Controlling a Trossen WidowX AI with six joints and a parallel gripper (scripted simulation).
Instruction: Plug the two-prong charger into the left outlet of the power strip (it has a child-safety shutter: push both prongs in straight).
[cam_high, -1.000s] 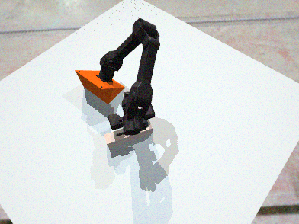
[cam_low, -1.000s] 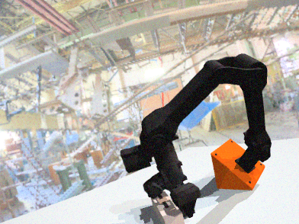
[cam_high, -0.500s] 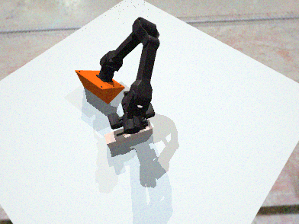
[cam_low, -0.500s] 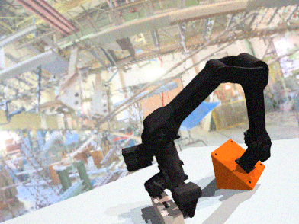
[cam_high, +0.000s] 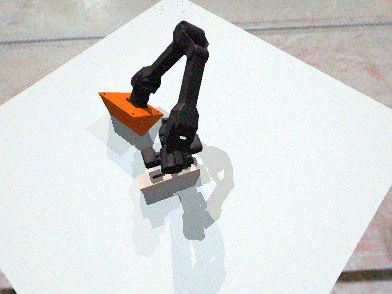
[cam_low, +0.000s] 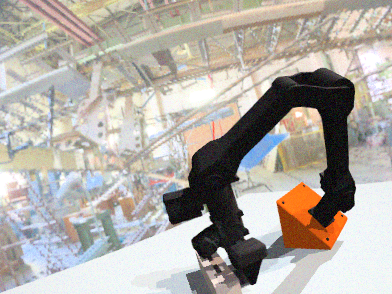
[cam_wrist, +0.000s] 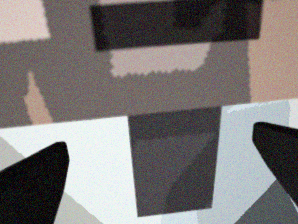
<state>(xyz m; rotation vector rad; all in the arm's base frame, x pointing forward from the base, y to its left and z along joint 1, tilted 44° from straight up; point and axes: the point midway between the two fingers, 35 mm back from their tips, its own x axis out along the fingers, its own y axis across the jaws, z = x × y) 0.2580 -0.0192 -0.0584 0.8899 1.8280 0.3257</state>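
Now: gripper tip 20 mm short of the two-prong charger, 10 mm to the left of it and 10 mm below it.
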